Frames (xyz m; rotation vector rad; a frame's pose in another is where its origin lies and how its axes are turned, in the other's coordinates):
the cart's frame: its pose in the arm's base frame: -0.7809 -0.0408 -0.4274 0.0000 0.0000 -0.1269
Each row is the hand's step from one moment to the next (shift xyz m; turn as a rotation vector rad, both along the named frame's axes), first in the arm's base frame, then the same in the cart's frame.
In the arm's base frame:
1: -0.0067 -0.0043 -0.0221 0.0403 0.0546 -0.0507
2: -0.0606 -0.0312 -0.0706 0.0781 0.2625 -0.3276
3: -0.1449 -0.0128 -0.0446 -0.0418 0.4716 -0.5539
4: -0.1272 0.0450 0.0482 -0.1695 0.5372 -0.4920
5: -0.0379 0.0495 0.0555 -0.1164 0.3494 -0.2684
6: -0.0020 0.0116 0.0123 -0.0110 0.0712 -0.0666
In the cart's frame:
1: -0.0061 -0.0051 -0.0221 0.0331 0.0593 -0.0507
2: -0.0562 -0.0386 -0.0706 0.0443 0.2703 -0.3276
3: -0.1421 -0.0310 -0.0446 -0.1011 0.4625 -0.5539
4: -0.1319 0.0285 0.0482 -0.2361 0.5114 -0.4920
5: -0.0439 0.0443 0.0555 -0.1597 0.3319 -0.2684
6: -0.0035 0.0113 0.0123 -0.0199 0.0692 -0.0666

